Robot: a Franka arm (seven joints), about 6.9 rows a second.
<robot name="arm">
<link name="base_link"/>
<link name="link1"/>
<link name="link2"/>
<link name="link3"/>
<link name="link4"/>
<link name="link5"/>
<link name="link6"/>
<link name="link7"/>
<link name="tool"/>
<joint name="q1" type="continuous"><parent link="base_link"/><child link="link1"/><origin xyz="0 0 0.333"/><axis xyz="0 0 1"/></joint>
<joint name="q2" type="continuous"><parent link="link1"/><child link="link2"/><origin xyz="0 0 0"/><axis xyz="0 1 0"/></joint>
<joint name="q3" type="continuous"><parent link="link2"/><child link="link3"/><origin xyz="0 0 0.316"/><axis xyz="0 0 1"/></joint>
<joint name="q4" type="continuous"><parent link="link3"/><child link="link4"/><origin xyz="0.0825 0 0"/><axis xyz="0 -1 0"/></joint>
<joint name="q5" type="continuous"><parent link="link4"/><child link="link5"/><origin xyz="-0.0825 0 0.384"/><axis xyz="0 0 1"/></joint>
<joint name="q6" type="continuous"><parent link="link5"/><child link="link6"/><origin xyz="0 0 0"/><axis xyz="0 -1 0"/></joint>
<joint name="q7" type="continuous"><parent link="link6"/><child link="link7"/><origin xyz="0.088 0 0"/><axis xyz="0 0 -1"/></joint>
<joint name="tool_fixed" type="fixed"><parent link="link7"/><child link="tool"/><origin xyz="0 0 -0.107" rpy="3.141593 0 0"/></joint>
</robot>
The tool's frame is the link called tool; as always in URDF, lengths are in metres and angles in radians. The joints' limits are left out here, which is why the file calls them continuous.
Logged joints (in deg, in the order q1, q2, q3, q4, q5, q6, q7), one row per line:
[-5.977, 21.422, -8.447, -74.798, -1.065, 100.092, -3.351]
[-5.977, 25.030, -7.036, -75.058, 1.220, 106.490, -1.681]
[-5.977, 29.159, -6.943, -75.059, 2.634, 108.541, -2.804]
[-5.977, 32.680, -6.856, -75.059, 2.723, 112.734, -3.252]
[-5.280, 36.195, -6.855, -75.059, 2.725, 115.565, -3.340]
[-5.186, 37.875, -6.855, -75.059, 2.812, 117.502, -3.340]
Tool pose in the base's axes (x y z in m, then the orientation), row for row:
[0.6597, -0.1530, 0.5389, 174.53, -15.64, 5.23]
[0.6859, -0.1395, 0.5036, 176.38, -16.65, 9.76]
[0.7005, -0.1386, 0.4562, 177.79, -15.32, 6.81]
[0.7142, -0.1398, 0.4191, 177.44, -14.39, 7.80]
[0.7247, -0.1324, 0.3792, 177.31, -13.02, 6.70]
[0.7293, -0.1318, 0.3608, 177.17, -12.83, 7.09]
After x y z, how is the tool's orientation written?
As a rotation vector, in degrees.
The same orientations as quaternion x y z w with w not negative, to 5 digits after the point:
[0.99473, -0.08914, 0.02981, 0.04094]
[0.99382, -0.09381, 0.05499, 0.02240]
[0.99551, -0.08578, 0.03813, 0.01240]
[0.99565, -0.08074, 0.04377, 0.01577]
[0.99644, -0.07317, 0.03765, 0.01821]
[0.99641, -0.07216, 0.03987, 0.01941]

